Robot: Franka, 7 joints.
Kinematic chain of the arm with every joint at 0, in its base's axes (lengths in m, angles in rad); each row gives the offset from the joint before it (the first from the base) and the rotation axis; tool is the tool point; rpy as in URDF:
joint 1: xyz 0 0 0.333 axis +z
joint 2: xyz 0 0 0 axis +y
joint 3: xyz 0 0 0.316 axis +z
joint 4: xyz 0.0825 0 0 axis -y
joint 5: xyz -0.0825 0 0.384 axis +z
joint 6: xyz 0 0 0 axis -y
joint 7: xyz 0.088 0 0 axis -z
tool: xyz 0 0 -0.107 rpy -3.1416 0 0
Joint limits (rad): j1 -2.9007..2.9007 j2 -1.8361..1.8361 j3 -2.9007..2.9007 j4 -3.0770..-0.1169 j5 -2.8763..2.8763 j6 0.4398..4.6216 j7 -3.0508..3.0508
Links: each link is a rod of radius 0.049 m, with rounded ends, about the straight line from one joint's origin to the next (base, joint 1, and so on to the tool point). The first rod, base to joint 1, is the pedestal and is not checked.
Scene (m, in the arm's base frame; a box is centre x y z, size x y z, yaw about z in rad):
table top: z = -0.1
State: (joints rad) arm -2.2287 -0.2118 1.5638 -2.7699 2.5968 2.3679 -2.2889
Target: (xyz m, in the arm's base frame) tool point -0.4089 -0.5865 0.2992
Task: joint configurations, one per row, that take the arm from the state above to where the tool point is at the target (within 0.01 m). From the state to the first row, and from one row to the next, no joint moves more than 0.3 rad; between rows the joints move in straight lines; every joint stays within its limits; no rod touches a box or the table.
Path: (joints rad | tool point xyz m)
1: -2.3661 0.0267 1.3474 -2.4952 2.6177 2.3316 -2.2889 | 0.2566 -0.3984 0.2886
2: -2.5034 0.2653 1.1310 -2.2204 2.6387 2.2953 -2.2889 | 0.1096 -0.5537 0.3521
3: -2.6408 0.5038 0.9146 -1.9457 2.6596 2.2590 -2.2889 | -0.1373 -0.6304 0.3560
4: -2.7781 0.7424 0.6982 -1.6709 2.6806 2.2228 -2.2889 | -0.4089 -0.5865 0.2992

